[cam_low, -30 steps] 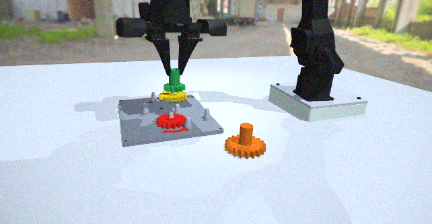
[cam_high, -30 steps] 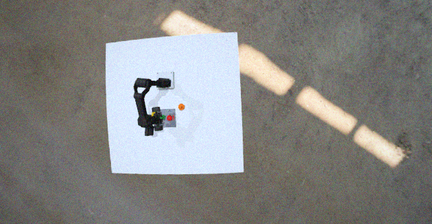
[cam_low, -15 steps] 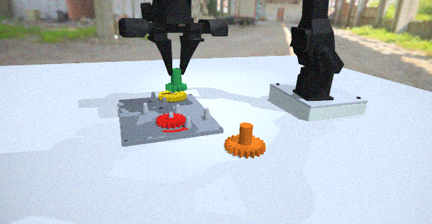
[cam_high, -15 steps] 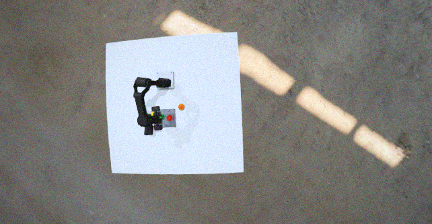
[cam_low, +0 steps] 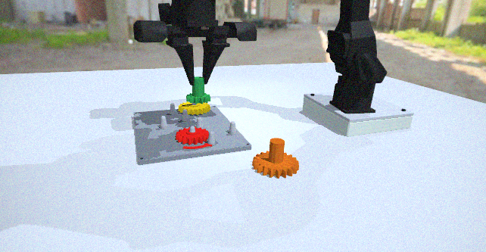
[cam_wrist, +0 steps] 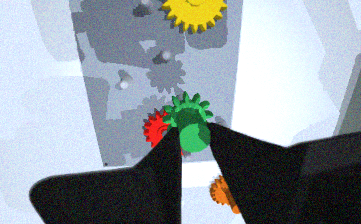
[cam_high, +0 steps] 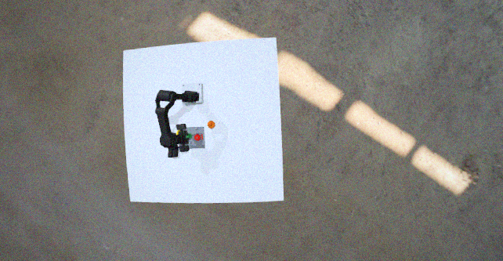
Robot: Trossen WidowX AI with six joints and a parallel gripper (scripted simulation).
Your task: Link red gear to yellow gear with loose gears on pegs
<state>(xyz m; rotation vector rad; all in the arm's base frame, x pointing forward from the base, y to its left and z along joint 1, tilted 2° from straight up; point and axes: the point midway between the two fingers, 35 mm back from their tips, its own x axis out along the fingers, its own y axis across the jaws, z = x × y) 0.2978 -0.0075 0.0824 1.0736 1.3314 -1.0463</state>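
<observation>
The red gear is 70 mm below my gripper tip, 40 mm to the left of it and 10 mm ahead of it. Also, from my gripper tip: red arrow: 80 mm below, 70 mm to the left, 10 mm ahead; then small green gear: 10 mm below; then yellow gear: 100 mm to the right, 70 mm below.
</observation>
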